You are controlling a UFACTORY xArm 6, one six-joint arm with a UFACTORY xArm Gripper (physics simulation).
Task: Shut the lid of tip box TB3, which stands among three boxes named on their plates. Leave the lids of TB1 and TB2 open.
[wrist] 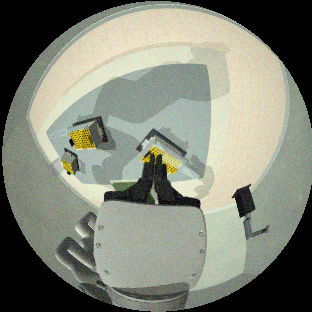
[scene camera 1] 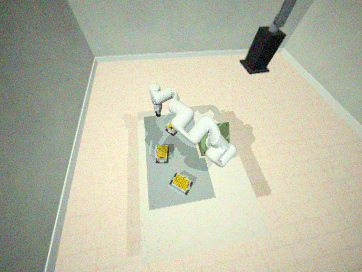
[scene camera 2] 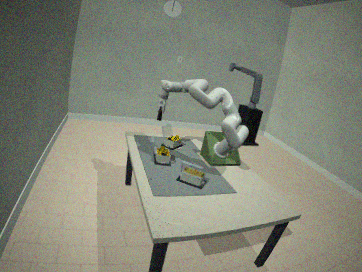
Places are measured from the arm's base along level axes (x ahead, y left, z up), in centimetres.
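Where they show: gripper, fingertip midpoint: [wrist: 154,160] [scene camera 1: 158,116] [scene camera 2: 159,120]; arm's base at its link origin: [scene camera 2: 220,150].
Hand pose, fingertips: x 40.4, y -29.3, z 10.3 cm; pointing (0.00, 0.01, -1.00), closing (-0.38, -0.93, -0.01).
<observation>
Each offset is from my fingertips to the top centre of the thing. "*": to the spot under its first point. Level surfaces: height alone.
TB3 [scene camera 1: 171,129] [scene camera 2: 173,143] [wrist: 162,158] is the back box, with a yellow rack inside. Its clear lid {* dy -3.2, dx -8.4, dz -8.0 cm} [scene camera 2: 166,129] stands open on the side away from the robot base. The middle box TB1 {dy +27.4, dx +3.2, dz -11.6 cm} [scene camera 1: 162,152] [scene camera 2: 163,156] [wrist: 84,138] and the front box TB2 [scene camera 1: 181,183] [scene camera 2: 193,176] [wrist: 70,163] hold yellow racks, with their lids open. The name plates are too blurred to read. My gripper [scene camera 1: 158,114] [scene camera 2: 159,118] [wrist: 154,160] is shut and empty, raised above and behind TB3. In the wrist view its fingers cover part of TB3's rack.
The boxes stand on a grey mat {dz -19.1 cm} [scene camera 1: 160,197] [scene camera 2: 167,186] on a pale table {dz -19.4 cm} [scene camera 1: 200,230] [scene camera 2: 240,210]. The arm's green base block [scene camera 1: 222,131] [scene camera 2: 212,151] is to the right. A black pedestal [scene camera 1: 262,50] [scene camera 2: 248,122] [wrist: 244,201] with a grey arm stands beyond the table.
</observation>
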